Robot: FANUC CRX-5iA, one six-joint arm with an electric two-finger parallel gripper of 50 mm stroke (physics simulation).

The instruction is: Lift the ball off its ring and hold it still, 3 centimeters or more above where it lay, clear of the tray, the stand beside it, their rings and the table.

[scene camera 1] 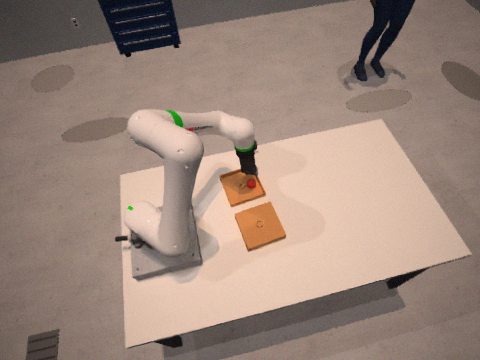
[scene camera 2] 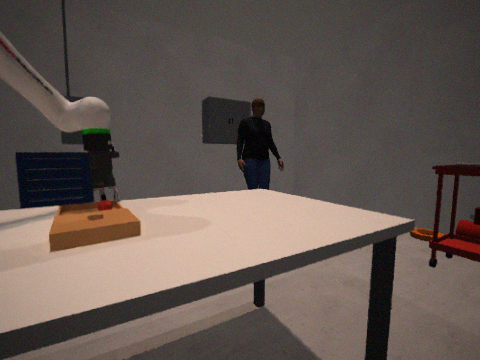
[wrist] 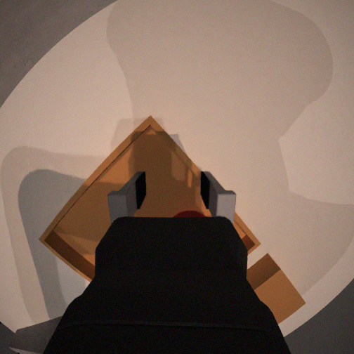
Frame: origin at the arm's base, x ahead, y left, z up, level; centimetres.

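Seen in the pictures: gripper, between the fingertips: (scene camera 1: 251, 174).
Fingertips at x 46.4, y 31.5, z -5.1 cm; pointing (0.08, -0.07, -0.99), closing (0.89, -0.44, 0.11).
Observation:
Pixels of each thing's top centre, then the offset from my fingertips to it. "*": a spot on its surface instead. Level surfaces: height alone.
- red ball, centre of its top: (scene camera 2: 104, 199) (scene camera 1: 251, 181) dx -0.9, dy -5.7, dz +2.3 cm
- orange tray, centre of its top: (scene camera 2: 90, 206) (scene camera 1: 242, 184) dx -5.7, dy -5.4, dz +0.0 cm
- small ring, a spot on its surface: (scene camera 1: 242, 186) * dx -5.6, dy -5.3, dz -2.7 cm
- empty ring, a spot on its surface: (scene camera 2: 95, 216) (scene camera 1: 261, 226) * dx +1.2, dy -31.0, dz +2.1 cm
- white table, height of its surface: dz -2.8 cm
The red ball (scene camera 1: 251, 183) (scene camera 2: 105, 205) (wrist: 190, 214) lies in the orange tray (scene camera 1: 234, 194) (wrist: 100, 200), beside the small ring (scene camera 1: 242, 186) on the tray floor, not on it. My gripper (scene camera 1: 250, 174) (scene camera 2: 107, 196) (wrist: 172, 182) is open and empty, pointing down, low over the back part of the tray and close to the ball. In the wrist view the ball shows between the finger lines, nearer the right finger, and the gripper body hides most of it. The orange stand (scene camera 1: 250, 235) (scene camera 2: 95, 235) (wrist: 280, 295) is beside the tray, with an empty ring (scene camera 1: 259, 227) (scene camera 2: 95, 216) on top.
The tray's raised walls surround the ball and the low fingers. The white table (scene camera 1: 360, 200) (scene camera 2: 250, 225) carries the tray, the stand and the arm's grey base plate (scene camera 1: 167, 266). A person (scene camera 1: 382, 35) (scene camera 2: 257, 145) stands on the floor beyond the table. A blue cabinet (scene camera 1: 142, 25) (scene camera 2: 54, 177) stands behind.

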